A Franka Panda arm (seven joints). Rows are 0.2 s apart.
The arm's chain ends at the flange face. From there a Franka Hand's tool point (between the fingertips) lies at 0.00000 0.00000 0.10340 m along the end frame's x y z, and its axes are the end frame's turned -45 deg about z.
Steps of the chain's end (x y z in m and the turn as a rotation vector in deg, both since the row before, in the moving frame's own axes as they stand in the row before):
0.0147 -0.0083 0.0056 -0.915 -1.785 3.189
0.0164 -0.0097 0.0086 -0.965 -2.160 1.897
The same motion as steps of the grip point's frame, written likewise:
0.0129 0.0033 0.0055 0.615 -1.909 3.189
0.0145 0.0031 0.0085 0.845 -2.210 1.897

